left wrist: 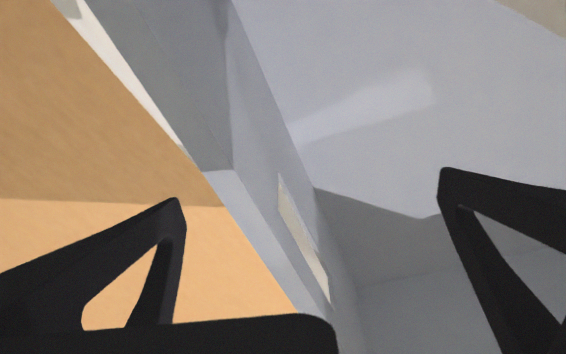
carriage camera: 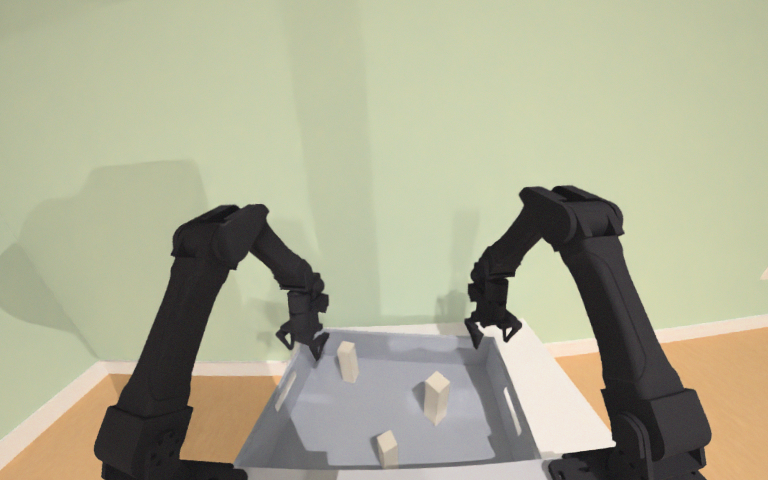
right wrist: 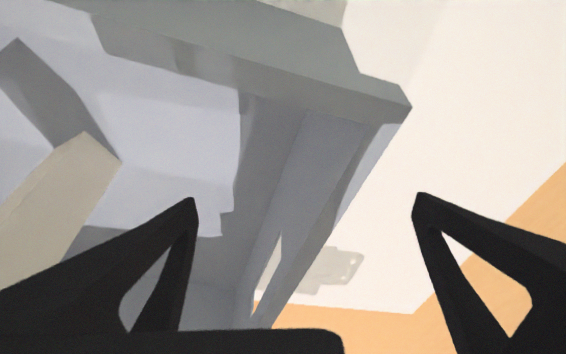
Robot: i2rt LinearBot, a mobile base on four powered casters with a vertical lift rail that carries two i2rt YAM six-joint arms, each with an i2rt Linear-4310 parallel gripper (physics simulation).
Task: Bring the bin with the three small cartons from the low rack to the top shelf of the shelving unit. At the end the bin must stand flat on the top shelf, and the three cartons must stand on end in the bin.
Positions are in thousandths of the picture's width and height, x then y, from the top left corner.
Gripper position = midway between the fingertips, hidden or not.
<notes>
I see my left gripper (carriage camera: 396,739), my right gripper (carriage camera: 639,718), a grey bin (carriage camera: 421,876) and a white low rack (carriage camera: 732,878).
The grey bin is seen too in the left wrist view (left wrist: 626,326) and in the right wrist view (right wrist: 471,343). My left gripper shows as well in the left wrist view (left wrist: 545,558). My right gripper shows as well in the right wrist view (right wrist: 538,583).
</notes>
